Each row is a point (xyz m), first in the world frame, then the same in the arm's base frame.
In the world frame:
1: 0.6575 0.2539 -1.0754
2: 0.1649 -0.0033 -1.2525
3: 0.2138 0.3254 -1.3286
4: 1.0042 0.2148 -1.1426
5: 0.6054 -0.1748 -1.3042
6: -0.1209 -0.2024 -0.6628
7: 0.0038 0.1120 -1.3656
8: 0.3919 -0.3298 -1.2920
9: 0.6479 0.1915 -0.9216
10: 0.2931 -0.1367 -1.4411
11: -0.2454 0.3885 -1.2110
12: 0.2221 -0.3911 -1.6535
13: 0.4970 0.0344 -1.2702
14: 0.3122 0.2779 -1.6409
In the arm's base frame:
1: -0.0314 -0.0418 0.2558
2: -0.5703 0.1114 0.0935
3: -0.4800 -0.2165 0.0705
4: 0.1539 -0.0402 0.5590
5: -0.3521 0.2374 0.4968
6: -0.4533 0.5581 -0.4124
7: -0.7181 -0.0413 0.0107
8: -0.5423 0.3828 0.3854
9: 0.0409 0.0835 0.1739
10: -0.6452 0.1440 0.3447
11: -0.7035 -0.2159 -0.3523
12: -0.9126 0.2753 0.5062
13: -0.3386 0.0671 0.3310
14: -0.6277 -0.3163 0.3492

